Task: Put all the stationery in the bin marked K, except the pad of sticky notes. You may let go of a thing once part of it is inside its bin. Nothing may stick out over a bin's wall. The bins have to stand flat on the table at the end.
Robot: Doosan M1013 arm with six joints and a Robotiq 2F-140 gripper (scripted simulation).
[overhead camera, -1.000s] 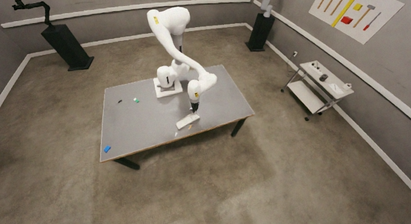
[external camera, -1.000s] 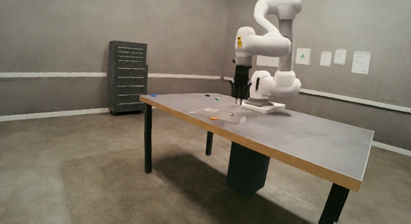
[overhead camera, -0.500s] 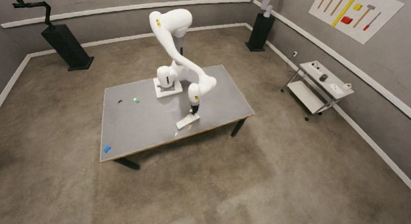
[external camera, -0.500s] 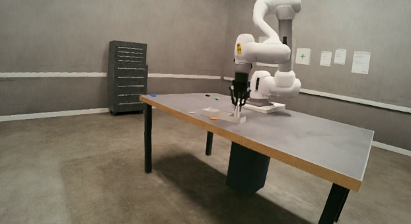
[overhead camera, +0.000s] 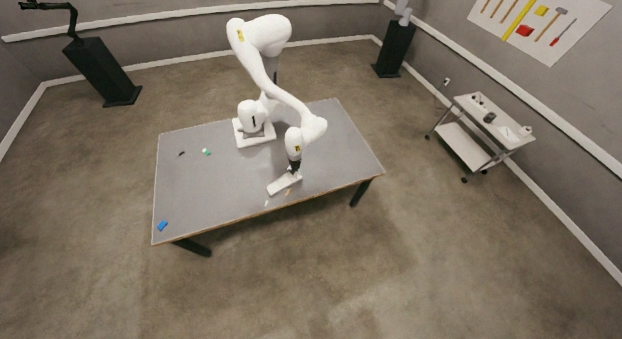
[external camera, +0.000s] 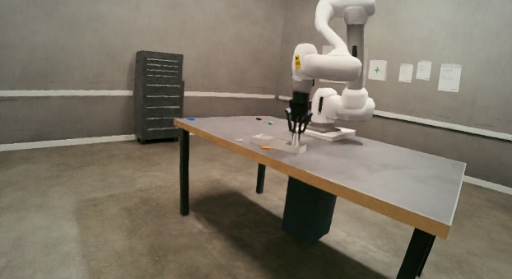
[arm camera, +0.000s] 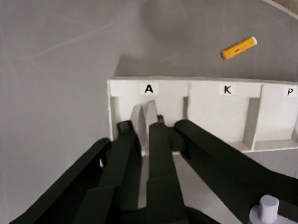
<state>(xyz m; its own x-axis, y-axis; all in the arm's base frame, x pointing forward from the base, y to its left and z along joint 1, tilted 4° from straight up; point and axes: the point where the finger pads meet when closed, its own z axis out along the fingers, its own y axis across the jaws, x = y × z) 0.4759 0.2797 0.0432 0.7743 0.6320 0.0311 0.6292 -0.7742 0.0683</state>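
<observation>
My hand is 320 mm past the green block, 650 mm to the left of it and 40 mm above it. Round my hand: orange piece: 120 mm ahead, 60 mm to the right, 40 mm below; then white piece: 170 mm ahead, 210 mm to the right, 40 mm below; then bin: 40 mm ahead, 80 mm to the right, 30 mm below.
</observation>
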